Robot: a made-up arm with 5 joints. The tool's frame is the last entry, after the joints.
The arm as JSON. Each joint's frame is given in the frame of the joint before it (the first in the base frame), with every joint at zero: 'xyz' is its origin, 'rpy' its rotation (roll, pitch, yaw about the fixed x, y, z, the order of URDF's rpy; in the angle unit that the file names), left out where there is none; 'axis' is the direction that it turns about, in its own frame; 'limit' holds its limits. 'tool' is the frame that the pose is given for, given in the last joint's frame.
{
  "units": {
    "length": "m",
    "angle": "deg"
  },
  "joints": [
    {
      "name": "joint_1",
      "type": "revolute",
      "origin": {
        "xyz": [
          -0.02,
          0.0,
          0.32
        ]
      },
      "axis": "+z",
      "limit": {
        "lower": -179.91,
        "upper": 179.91
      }
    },
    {
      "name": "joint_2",
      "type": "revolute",
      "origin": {
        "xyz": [
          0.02,
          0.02,
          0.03
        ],
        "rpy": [
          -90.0,
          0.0,
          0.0
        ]
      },
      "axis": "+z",
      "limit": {
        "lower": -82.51,
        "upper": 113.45
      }
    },
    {
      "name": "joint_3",
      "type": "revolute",
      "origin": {
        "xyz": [
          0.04,
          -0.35,
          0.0
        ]
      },
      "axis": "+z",
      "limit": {
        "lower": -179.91,
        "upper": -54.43
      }
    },
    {
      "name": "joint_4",
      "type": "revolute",
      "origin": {
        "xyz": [
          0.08,
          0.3,
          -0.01
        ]
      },
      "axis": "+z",
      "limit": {
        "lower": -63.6,
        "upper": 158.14
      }
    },
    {
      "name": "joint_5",
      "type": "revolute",
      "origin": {
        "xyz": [
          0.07,
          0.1,
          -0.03
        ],
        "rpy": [
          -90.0,
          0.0,
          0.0
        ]
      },
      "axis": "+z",
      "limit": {
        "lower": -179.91,
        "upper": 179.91
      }
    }
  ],
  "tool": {
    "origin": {
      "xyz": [
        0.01,
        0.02,
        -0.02
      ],
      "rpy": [
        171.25,
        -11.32,
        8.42
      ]
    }
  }
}
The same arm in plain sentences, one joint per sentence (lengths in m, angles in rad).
The arm has five revolute joints in a row. What follows holds with every joint at zero, and every direction is one of the base frame's.
The first joint lies 0.0200 m along -x and 0.3200 m along +z from the base frame's origin and turns about +z, from -3.1400 to 3.1400 rad.
The second joint lies 0.0200 m along +x and 0.0200 m along +y and 0.0300 m along +z from the first joint and turns about +y, from -1.4401 to 1.9801 rad.
The third joint lies 0.0400 m along +x and 0.3500 m along +z from the second joint and turns about +y, from -3.1400 to -0.9500 rad.
The fourth joint lies 0.0800 m along +x and 0.0100 m along -y and 0.3000 m along -z from the third joint and turns about +y, from -1.1100 to 2.7601 rad.
The fifth joint lies 0.0700 m along +x and 0.0300 m along -y and 0.1000 m along -z from the fourth joint and turns about -z, from -3.1400 to 3.1400 rad.
The tool frame, which is the frame that the pose is given for, lies 0.0100 m along +x and 0.0200 m along -y and 0.0200 m along +z from the fifth joint; its axes are the base frame's turned by roll -0.1527, pitch 0.1976 and yaw -0.1470 rad (as in URDF: about the fixed x, then y, then z).

